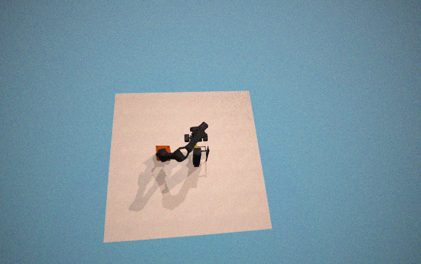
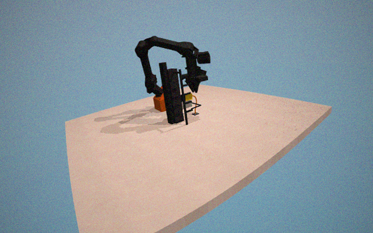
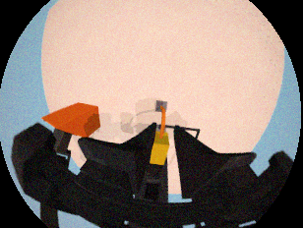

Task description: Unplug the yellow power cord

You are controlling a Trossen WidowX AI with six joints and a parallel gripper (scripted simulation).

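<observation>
The yellow plug lies 7 cm to the right of my gripper tip and 1 cm behind it. Round my gripper tip: power strip (15 cm to the right, 2 cm behind, 1 cm above); grey foot (12 cm below, 1 cm to the right); thin black rack (14 cm to the right, 7 cm ahead, 1 cm above).
</observation>
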